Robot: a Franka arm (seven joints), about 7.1 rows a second.
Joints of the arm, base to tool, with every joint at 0 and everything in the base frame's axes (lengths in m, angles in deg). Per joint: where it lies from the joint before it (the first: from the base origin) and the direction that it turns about. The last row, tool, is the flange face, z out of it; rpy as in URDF.
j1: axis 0 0 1 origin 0 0 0.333
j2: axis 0 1 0 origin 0 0 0
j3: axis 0 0 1 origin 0 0 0.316
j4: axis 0 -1 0 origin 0.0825 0 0
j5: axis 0 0 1 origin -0.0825 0 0.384
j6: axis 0 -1 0 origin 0 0 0
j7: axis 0 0 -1 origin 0.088 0 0
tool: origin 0 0 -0.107 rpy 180 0 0
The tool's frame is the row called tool.
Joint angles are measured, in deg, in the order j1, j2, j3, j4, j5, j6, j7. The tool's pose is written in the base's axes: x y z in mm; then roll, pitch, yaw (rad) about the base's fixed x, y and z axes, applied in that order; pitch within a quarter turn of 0, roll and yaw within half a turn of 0. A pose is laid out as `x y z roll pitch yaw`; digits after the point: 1 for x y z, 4 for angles.
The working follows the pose.
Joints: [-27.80 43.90 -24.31 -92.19 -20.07 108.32 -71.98]
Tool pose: 399.7 -508.6 194.6 -2.7870 0.6707 0.7049
Where each joint sits with the arm in this pose, in the base's axes (m; each line is computed from the numbers above, not from the rounded line before):
j1: 0.0000 0.0000 0.3330
j2: 0.0000 0.0000 0.3330
j3: 0.1938 -0.1022 0.5607
j4: 0.2259 -0.1575 0.5086
j5: 0.4179 -0.4388 0.3129
j6: 0.4179 -0.4388 0.3129
j7: 0.4713 -0.4964 0.2732
the tool: 0.3997 -0.5086 0.1946

